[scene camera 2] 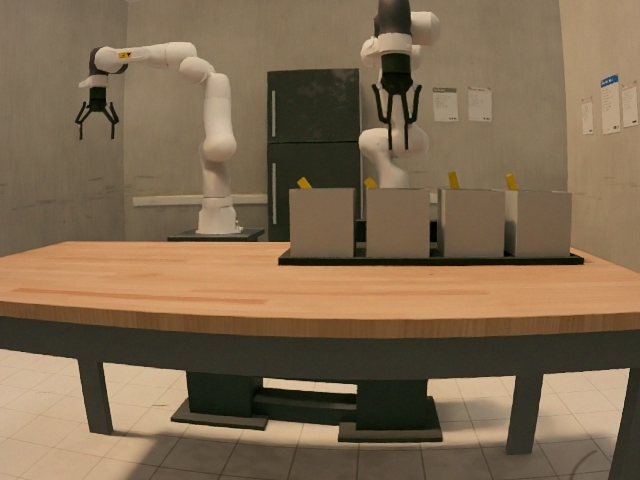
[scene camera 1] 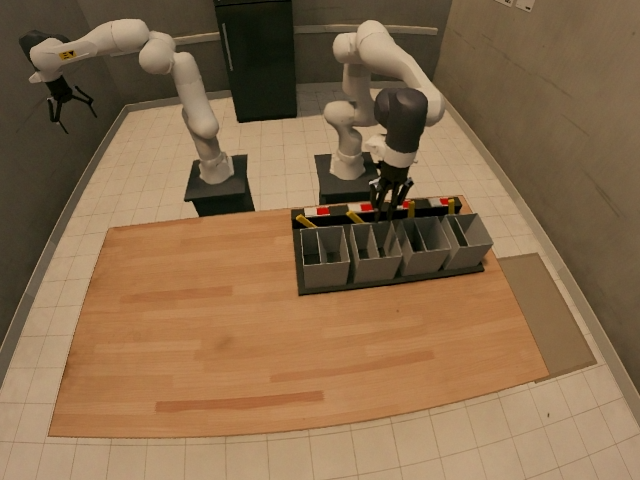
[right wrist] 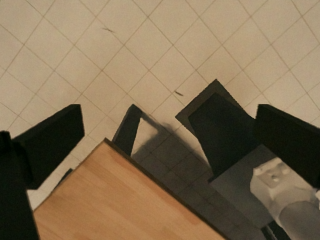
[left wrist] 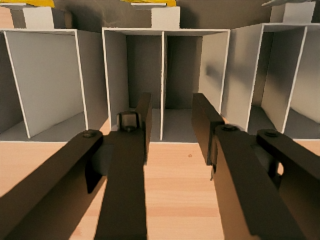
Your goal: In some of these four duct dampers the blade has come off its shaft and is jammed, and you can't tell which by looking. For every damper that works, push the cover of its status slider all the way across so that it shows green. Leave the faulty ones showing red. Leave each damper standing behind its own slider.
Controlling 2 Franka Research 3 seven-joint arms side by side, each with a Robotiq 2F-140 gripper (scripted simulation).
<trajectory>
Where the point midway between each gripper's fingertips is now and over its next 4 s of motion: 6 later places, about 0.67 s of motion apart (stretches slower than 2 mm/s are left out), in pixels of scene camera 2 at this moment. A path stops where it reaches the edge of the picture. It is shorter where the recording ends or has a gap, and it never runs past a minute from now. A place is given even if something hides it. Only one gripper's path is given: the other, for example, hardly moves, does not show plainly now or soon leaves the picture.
My left gripper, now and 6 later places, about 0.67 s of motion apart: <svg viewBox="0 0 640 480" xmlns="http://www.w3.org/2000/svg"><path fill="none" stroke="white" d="M398 149L460 150L469 150L449 160L449 161L450 167L454 183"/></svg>
</trajectory>
